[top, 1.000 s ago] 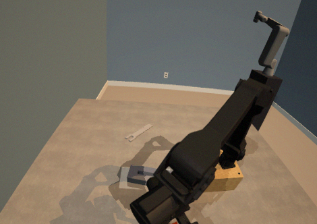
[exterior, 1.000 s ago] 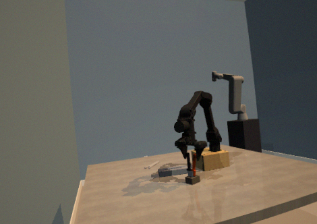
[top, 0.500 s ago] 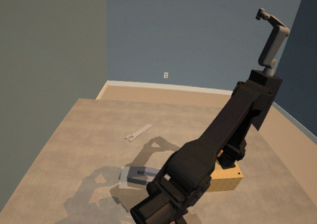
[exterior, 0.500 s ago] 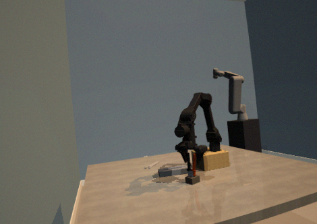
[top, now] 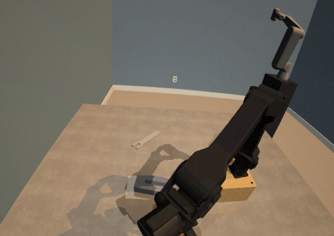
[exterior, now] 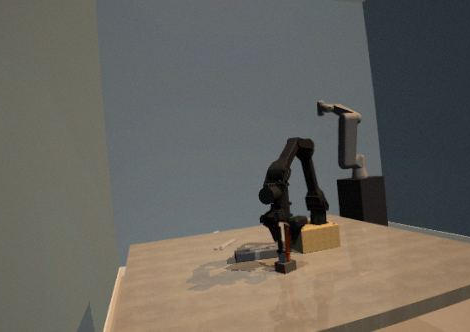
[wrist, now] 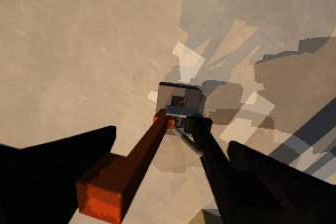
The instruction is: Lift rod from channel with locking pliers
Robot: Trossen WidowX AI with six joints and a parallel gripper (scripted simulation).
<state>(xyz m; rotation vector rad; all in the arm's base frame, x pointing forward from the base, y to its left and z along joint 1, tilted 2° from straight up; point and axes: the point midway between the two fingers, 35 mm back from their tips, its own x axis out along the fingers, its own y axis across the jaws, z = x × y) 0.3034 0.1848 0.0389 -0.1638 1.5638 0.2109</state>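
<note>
Now: gripper tip 2 cm to the right of the orange handle. Also, from my gripper tip: grey channel block: 22 cm to the right, 8 cm below; dark holster: 9 cm below, 1 cm to the right; metal rod: 22 cm to the right, 9 cm below.
</note>
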